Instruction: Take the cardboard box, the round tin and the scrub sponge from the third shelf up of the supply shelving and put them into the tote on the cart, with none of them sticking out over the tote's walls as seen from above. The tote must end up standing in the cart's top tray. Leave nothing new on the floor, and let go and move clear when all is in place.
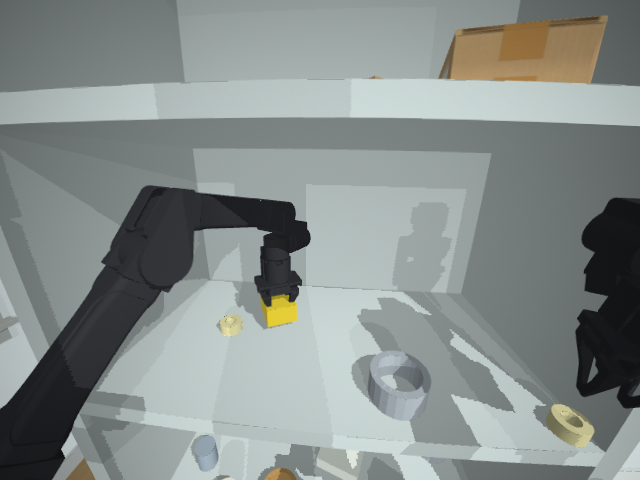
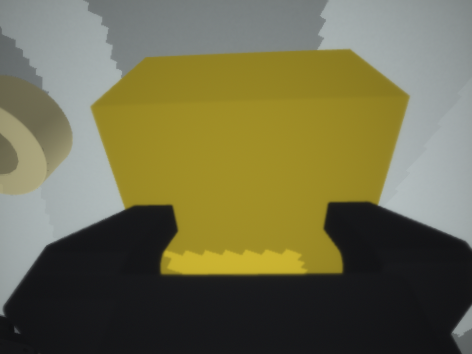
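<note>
The yellow scrub sponge (image 1: 280, 312) (image 2: 250, 150) is upright over the middle shelf board, towards its back left. My left gripper (image 1: 280, 299) (image 2: 251, 240) is shut on the sponge from above; its underside looks just off the board. A cardboard box (image 1: 524, 51) with brown tape stands on the shelf above, at the upper right. My right gripper (image 1: 605, 396) hangs at the right edge, partly open and empty. I cannot tell which thing is the round tin. The tote and the cart do not show.
A grey ring (image 1: 400, 405) stands on the middle shelf board (image 1: 268, 377). A beige roll (image 1: 231, 329) (image 2: 55, 130) is left of the sponge; another beige roll (image 1: 563, 431) lies near the front right. A blue-grey cylinder (image 1: 206, 454) and an orange round thing (image 1: 280, 474) show below. The upper shelf edge (image 1: 258, 100) spans overhead.
</note>
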